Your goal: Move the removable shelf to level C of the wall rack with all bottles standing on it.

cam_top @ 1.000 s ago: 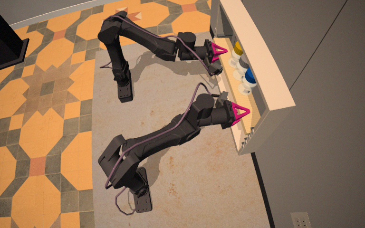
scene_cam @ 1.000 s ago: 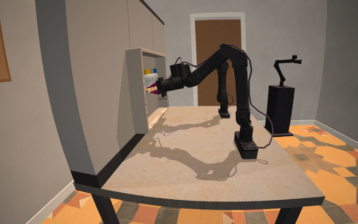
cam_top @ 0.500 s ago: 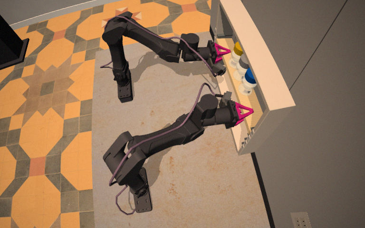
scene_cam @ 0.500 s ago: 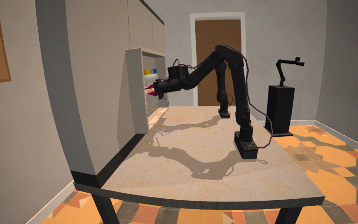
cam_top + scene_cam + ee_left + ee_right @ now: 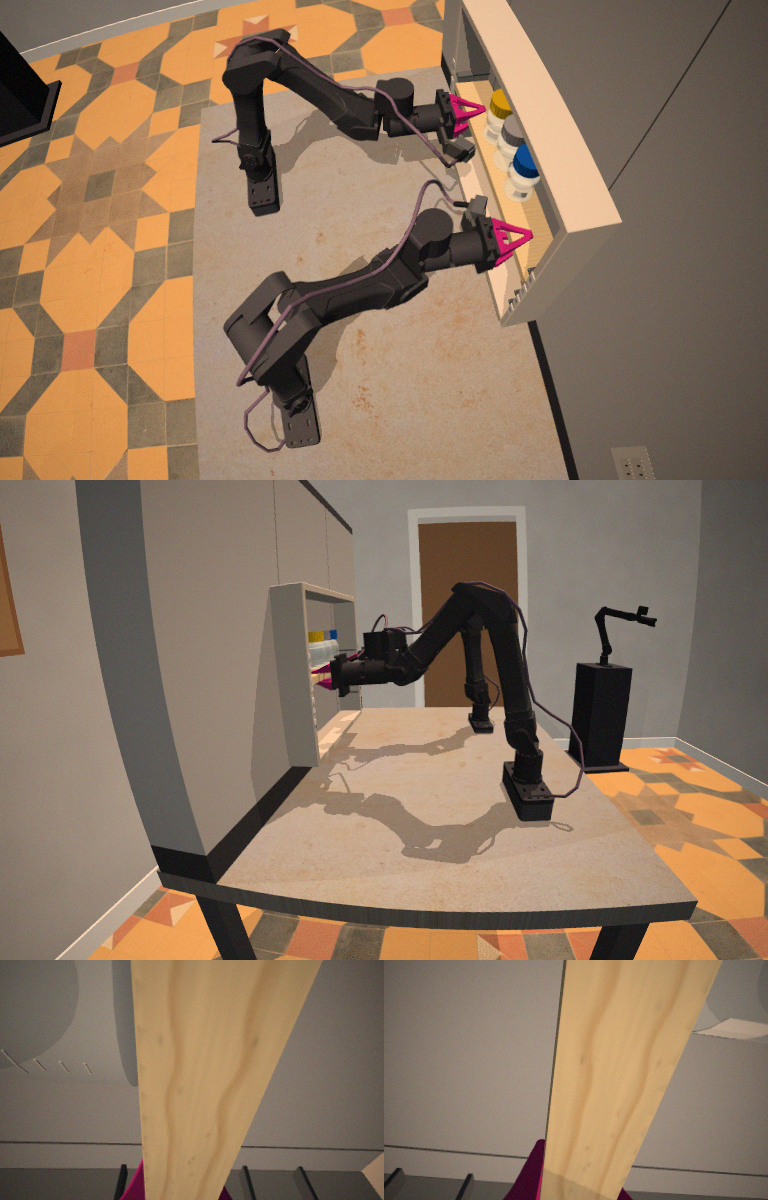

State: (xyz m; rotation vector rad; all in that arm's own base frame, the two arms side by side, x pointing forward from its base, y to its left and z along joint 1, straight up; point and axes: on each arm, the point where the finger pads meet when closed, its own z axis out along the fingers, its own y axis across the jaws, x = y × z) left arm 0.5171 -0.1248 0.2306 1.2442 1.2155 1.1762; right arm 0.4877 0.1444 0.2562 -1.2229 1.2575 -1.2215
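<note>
The blue-capped bottle lies 9 cm to the left of my right hand, 6 cm above it and 2 cm ahead of it. Also, from my right hand: grey-capped bottle (16 cm to the left, 6 cm above, 2 cm ahead); then wooden shelf (15 cm to the left, 2 cm ahead); then wall rack (15 cm to the left, 1 cm ahead, 1 cm above).
Right now my left hand is 8 cm to the left of the yellow-capped bottle and 6 cm below it. Round my left hand: grey-capped bottle 14 cm to the right, 6 cm above; wooden shelf 15 cm to the right; wall rack 15 cm to the right, 1 cm behind, 1 cm above.
</note>
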